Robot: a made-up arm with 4 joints.
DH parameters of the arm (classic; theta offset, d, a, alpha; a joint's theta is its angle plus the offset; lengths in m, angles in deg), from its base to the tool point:
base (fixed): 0 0 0 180
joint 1: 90 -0.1 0.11 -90
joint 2: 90 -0.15 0.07 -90
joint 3: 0 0.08 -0.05 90
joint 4: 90 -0.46 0.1 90
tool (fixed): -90 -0.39 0 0
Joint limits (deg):
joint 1: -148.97..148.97
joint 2: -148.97..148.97
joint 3: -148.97..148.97
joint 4: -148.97..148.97
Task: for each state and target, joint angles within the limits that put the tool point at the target. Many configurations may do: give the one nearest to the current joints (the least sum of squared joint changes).
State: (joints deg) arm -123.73 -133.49 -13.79 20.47
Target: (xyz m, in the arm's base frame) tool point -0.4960 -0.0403 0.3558
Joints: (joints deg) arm -138.19 -121.59 28.75 30.04
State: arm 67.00 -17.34 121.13 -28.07
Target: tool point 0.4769 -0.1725 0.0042
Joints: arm 102.89 -31.66 83.32 -62.31
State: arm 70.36 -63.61 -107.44 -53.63
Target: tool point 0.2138 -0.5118 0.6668
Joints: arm 73.42 -29.55 -69.24 -45.00
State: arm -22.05 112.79 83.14 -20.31
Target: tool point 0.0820 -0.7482 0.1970
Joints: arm 10.60 138.72 49.66 -37.02
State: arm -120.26 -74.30 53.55 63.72
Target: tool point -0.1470 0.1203 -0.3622
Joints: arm -93.95 -60.64 65.84 78.12
